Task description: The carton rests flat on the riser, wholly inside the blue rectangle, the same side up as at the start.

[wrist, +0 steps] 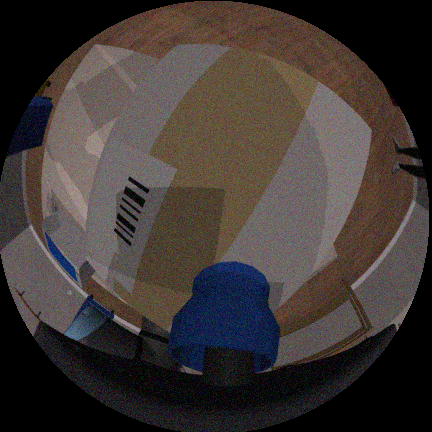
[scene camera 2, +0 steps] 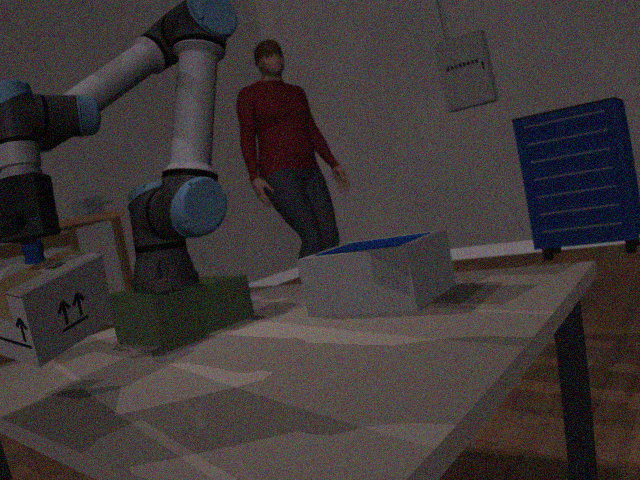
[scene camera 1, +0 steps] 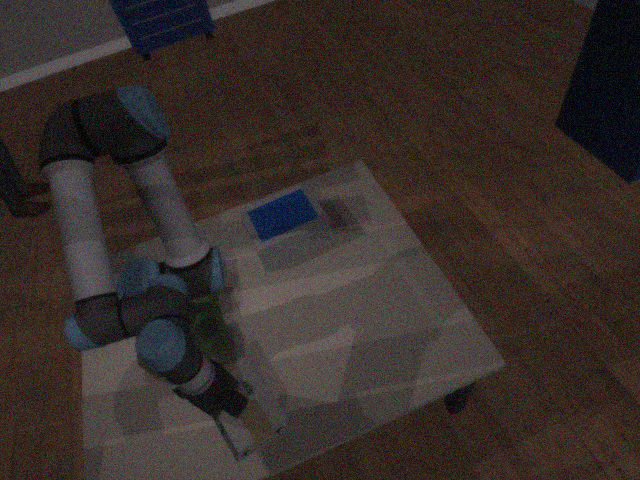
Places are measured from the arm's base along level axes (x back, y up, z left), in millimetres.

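Pixels of known places: end effector, tool point: (wrist: 228, 273) (scene camera 2: 35, 265); arm's base, origin of the base link: (scene camera 2: 166, 286).
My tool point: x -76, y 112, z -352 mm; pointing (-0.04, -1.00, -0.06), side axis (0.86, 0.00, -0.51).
For each thing: its top centre in the pictures, then the offset to it from my tool point. Level surfaces: height alone.
- grey riser, middle of its top: (scene camera 2: 372, 244) (scene camera 1: 282, 214) (wrist: 59, 258) dx -374, dy -100, dz +512 mm
- blue rectangle, middle of its top: (scene camera 2: 372, 244) (scene camera 1: 282, 214) (wrist: 59, 258) dx -374, dy -100, dz +512 mm
- pale table, its level: dy -220 mm
The grey carton (scene camera 2: 62, 310) (scene camera 1: 247, 426) (wrist: 233, 132) has a tan tape strip on top, a barcode label and up-arrows on its side. It hangs a little above the table's near left corner. My blue suction cup (scene camera 2: 33, 251) (wrist: 225, 298) sits on the carton's top and holds it. In scene camera 1 the dark tool hides the cup. The grey riser (scene camera 2: 361, 289) (scene camera 1: 289, 252) stands at the far side of the table. The blue rectangle (scene camera 2: 371, 242) (scene camera 1: 282, 213) on its top is bare.
The arm's green base block (scene camera 2: 180, 310) (scene camera 1: 211, 320) stands between carton and riser on the pale table (scene camera 2: 310, 403) (scene camera 1: 413, 320). A person in a red top (scene camera 2: 281, 134) stands behind the table. A blue cabinet (scene camera 2: 578, 175) (scene camera 1: 160, 20) is by the wall.
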